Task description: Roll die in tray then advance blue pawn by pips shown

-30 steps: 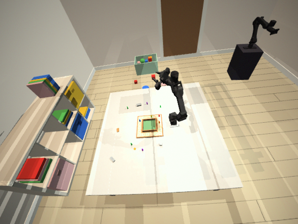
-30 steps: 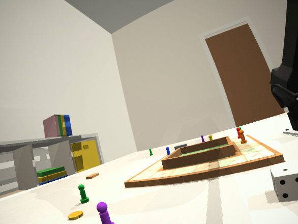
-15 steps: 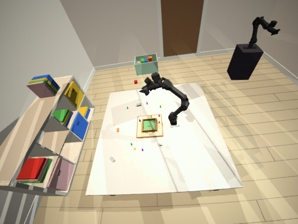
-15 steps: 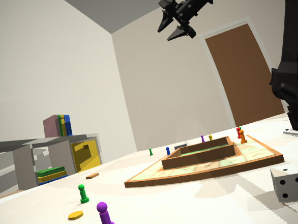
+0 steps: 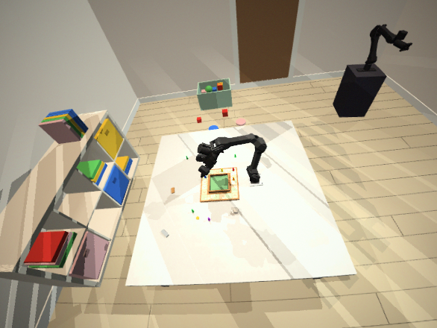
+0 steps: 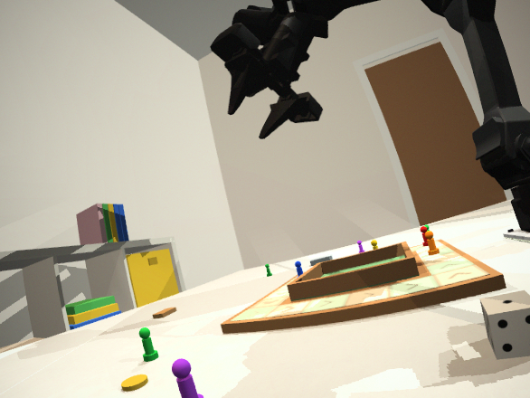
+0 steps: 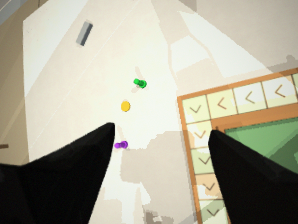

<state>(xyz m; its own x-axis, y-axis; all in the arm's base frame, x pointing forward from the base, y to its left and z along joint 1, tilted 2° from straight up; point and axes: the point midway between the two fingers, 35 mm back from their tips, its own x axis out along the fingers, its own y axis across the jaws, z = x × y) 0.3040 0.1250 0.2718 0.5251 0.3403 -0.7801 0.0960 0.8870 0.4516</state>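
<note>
Now: gripper tip 23 cm above the white die, 20 cm past it and 12 cm to the right of it. Also, from my gripper tip: orange pawn 22 cm below, 17 cm behind, 13 cm to the right; green tray floor 24 cm below, 9 cm to the right, 6 cm behind; blue pawn 22 cm below, 14 cm to the right, 5 cm ahead.
</note>
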